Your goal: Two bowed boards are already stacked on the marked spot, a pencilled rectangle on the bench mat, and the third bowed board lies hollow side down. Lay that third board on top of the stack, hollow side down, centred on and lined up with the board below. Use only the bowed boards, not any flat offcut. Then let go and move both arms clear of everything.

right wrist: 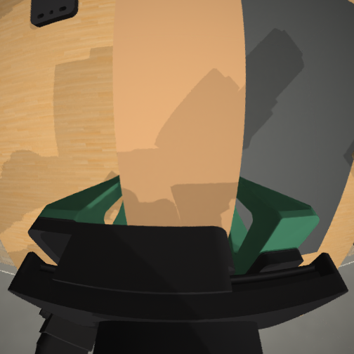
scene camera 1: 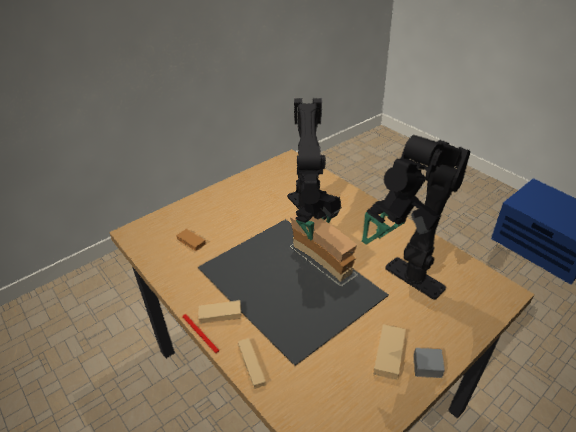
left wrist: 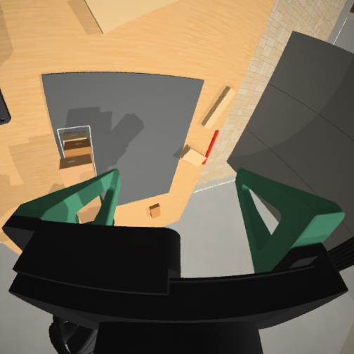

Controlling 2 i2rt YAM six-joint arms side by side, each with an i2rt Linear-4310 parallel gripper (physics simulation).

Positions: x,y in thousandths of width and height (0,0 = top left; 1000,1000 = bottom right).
Scene:
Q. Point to a dark bench mat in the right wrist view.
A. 821,408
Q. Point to a pinkish-tan board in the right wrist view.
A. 504,230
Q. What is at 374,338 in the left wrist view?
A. A dark bench mat.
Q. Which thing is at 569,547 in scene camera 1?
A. A pinkish-tan board.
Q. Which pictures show the grey block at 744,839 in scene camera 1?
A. Scene camera 1 only.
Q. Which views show my left gripper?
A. Scene camera 1 and the left wrist view only.

